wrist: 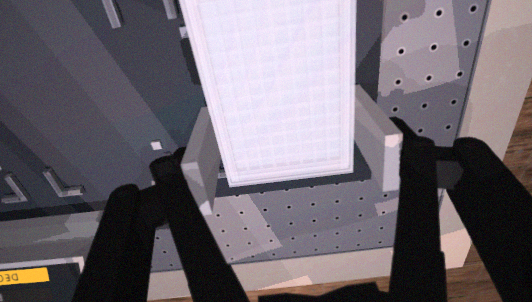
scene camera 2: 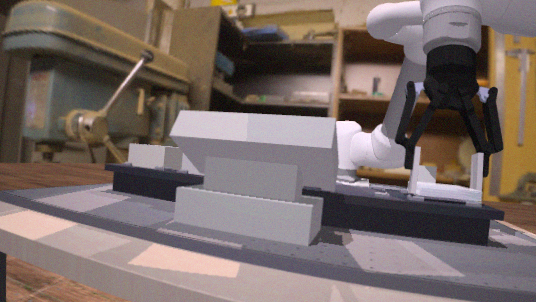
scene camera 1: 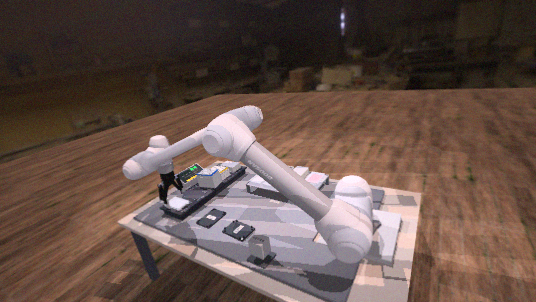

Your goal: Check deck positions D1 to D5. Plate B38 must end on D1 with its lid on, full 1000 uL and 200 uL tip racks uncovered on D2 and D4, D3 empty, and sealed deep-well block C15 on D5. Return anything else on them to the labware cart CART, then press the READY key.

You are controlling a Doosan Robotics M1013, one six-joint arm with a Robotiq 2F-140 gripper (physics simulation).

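Places are measured from the arm's base along level axes (x ahead, y left, z up), in millimetres.
Pixels of known places: gripper, fingertip midpoint: (wrist: 282, 117) (scene camera 2: 443, 197) (scene camera 1: 174, 203); arm's base, link origin: (scene camera 2: 338, 179).
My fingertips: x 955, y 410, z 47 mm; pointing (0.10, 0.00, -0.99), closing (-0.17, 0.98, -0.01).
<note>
Ahead of a thing's pixels: the offset from my fingertips to its top centre. "pt": to the spot under its first point.
A flat white plate with a faint grid under a clear rim {pt dx -37, dy -9, dz +16 mm} (scene camera 1: 178, 202) (scene camera 2: 445, 191) (wrist: 285, 90) lies level at the near end of the dark deck (scene camera 1: 172, 213) (scene camera 2: 410, 220) (wrist: 100, 125). No label on it is readable. My gripper (scene camera 1: 173, 196) (scene camera 2: 446, 172) (wrist: 282, 117) points down and is shut on the plate, with one pale finger pad at each long side. Farther along the deck stand a white box with a blue line {dx -2, dy -268, dz +99 mm} (scene camera 1: 207, 178), a yellow-marked box and a pale box {dx +60, dy -500, dz +37 mm} (scene camera 1: 231, 165). A pale block with small unreadable lettering {dx -695, dy -26, dz +49 mm} (scene camera 1: 259, 247) stands near the table's front edge.
A display with green and yellow marks {pt dx +154, dy -226, dz +62 mm} (scene camera 1: 190, 173) stands behind the deck; its grey back {pt dx +208, dy -211, dz +66 mm} (scene camera 2: 255, 130) faces scene camera 2. A raised pale platform {pt dx -331, dy -407, dz +5 mm} (scene camera 1: 260, 188) carries white and pink-topped items, partly behind the arm. Two dark square plates {pt dx -260, dy -73, dz -44 mm} (scene camera 1: 211, 217) {pt dx -482, dy -87, dz -45 mm} (scene camera 1: 239, 230) lie on the mat.
</note>
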